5 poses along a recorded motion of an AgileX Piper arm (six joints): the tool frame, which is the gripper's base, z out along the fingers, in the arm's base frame.
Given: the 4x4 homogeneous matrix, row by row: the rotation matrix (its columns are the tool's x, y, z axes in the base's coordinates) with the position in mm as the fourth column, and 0 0 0 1 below. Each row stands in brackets.
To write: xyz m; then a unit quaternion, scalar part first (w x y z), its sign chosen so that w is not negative. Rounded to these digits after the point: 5 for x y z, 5 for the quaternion.
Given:
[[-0.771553 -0.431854 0.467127 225.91], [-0.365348 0.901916 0.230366 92.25], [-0.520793 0.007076 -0.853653 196.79], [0 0 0 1]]
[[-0.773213 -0.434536 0.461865 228.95], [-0.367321 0.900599 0.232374 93.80], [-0.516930 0.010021 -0.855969 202.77], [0 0 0 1]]
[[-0.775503 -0.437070 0.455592 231.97], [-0.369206 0.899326 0.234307 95.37], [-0.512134 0.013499 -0.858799 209.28], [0 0 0 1]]
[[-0.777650 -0.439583 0.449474 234.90], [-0.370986 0.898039 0.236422 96.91], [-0.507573 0.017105 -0.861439 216.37], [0 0 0 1]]
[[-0.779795 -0.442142 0.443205 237.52], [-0.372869 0.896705 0.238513 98.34], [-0.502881 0.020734 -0.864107 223.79], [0 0 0 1]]
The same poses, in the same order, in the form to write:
0.22591 0.09225 0.19679 0.26302 -0.21224 0.93903 0.06321
0.22895 0.09380 0.20277 0.26049 -0.21340 0.93939 0.06451
0.23197 0.09537 0.20928 0.25740 -0.21446 0.93990 0.06591
0.23490 0.09691 0.21637 0.25444 -0.21549 0.94036 0.06740
0.23752 0.09834 0.22379 0.25140 -0.21657 0.94083 0.06889

